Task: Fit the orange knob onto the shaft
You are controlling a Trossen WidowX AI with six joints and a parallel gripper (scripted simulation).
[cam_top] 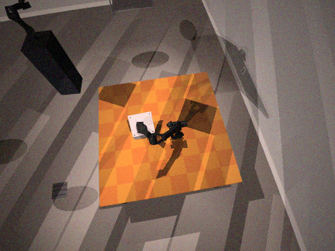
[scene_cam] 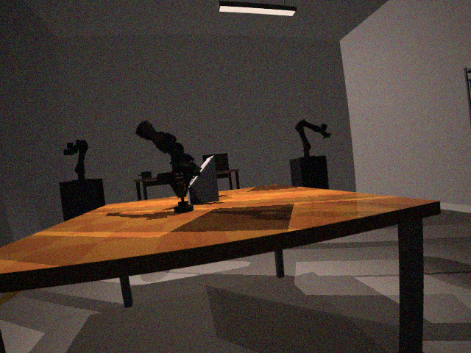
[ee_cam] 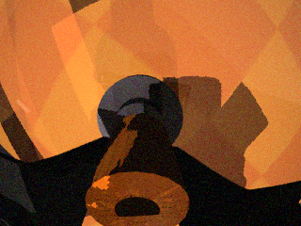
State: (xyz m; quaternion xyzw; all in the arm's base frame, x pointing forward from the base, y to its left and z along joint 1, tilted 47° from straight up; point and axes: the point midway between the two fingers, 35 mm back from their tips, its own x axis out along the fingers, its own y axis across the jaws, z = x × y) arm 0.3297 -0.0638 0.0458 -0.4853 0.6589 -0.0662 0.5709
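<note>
Now: gripper tip 2 cm below the orange knob. From my gripper tip the other things lie so: round dark pedestal 4 cm below.
</note>
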